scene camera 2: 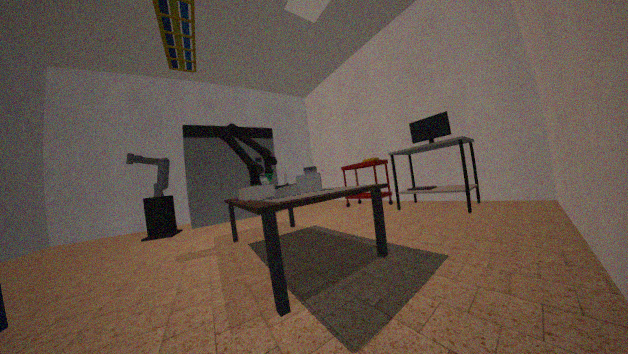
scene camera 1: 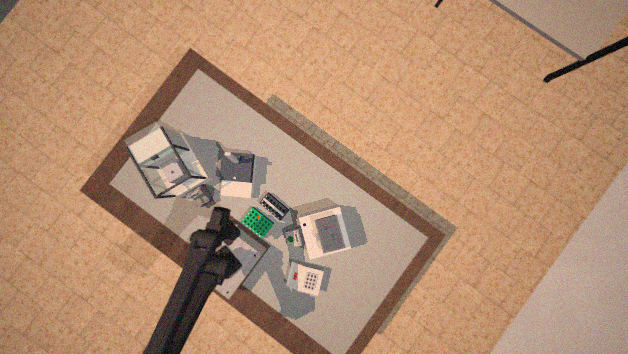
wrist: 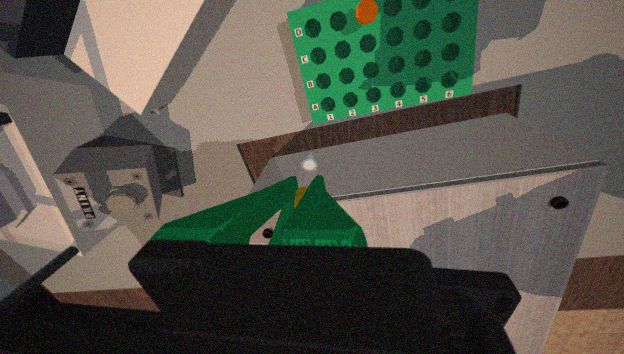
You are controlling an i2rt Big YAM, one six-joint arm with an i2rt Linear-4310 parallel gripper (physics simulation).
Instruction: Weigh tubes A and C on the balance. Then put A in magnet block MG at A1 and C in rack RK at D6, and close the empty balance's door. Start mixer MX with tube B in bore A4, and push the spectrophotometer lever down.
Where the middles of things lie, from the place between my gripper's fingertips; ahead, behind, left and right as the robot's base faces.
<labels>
I see my gripper 27 cm short of the grey instrument (scene camera 1: 324,231), 27 cm to the left of it and 3 cm above it. Round my hand: glass-box balance (scene camera 1: 174,175) 3 cm behind, 40 cm to the left, 2 cm below.
</labels>
